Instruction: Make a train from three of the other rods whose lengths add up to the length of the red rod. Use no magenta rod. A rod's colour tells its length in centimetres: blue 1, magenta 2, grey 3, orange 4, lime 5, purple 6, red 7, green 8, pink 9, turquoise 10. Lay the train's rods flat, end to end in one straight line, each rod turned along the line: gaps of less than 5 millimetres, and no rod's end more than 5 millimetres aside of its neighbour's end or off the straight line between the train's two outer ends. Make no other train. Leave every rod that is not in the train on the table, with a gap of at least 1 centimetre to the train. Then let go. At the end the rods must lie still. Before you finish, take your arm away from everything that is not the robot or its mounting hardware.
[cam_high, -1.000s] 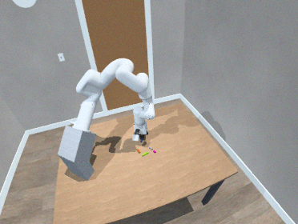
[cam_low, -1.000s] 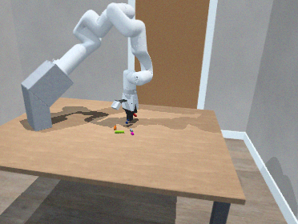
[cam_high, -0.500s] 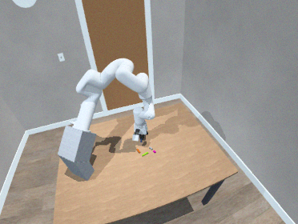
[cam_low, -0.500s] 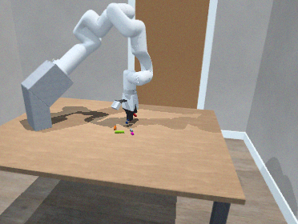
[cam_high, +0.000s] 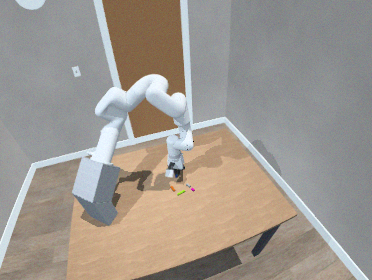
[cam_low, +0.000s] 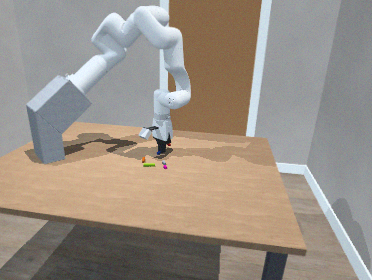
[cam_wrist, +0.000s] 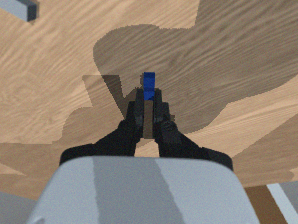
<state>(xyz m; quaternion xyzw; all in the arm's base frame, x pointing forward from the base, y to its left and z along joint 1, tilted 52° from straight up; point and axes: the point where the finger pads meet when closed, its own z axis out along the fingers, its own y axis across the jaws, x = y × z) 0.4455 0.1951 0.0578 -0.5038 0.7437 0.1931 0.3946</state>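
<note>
Right now the lime rod is 3 cm ahead of my hand, 15 cm to the right of it and 2 cm below it. Also, from my hand: orange rod (2 cm behind, 12 cm to the right, 2 cm below); grey rod (8 cm ahead, 10 cm to the right, 2 cm below); red rod (4 cm behind, 11 cm to the left, 2 cm below).
</note>
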